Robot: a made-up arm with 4 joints.
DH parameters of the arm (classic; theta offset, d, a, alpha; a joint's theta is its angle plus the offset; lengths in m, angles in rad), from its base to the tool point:
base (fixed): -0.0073 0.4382 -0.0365 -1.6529
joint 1: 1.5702 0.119 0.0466 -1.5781
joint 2: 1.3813 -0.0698 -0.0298 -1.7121
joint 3: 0 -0.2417 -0.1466 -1.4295
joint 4: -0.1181 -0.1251 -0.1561 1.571
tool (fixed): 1.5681 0.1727 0 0
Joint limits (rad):
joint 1: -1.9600..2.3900
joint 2: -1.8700..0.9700
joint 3: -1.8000..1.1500
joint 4: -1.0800..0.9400
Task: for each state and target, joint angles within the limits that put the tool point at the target. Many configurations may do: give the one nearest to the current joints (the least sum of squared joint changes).
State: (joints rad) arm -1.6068 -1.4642 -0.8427 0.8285
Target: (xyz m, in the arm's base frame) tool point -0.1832 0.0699 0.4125
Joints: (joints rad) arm -1.3396 -1.7008 -0.2509 0.9400
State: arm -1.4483 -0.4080 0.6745 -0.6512
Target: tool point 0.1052 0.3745 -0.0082
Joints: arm -0.8716 0.2672 0.4158 -1.0800
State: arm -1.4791 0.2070 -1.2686 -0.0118
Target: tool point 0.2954 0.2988 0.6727
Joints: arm -1.2474 0.4526 -1.4900 0.0732
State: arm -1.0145 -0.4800 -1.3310 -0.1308
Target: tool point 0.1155 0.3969 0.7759
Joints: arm -1.3452 -0.5970 -1.5942 -0.1667
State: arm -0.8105 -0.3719 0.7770 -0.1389
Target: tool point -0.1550 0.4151 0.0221
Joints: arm -0.3514 0.0912 0.4784 -1.0800
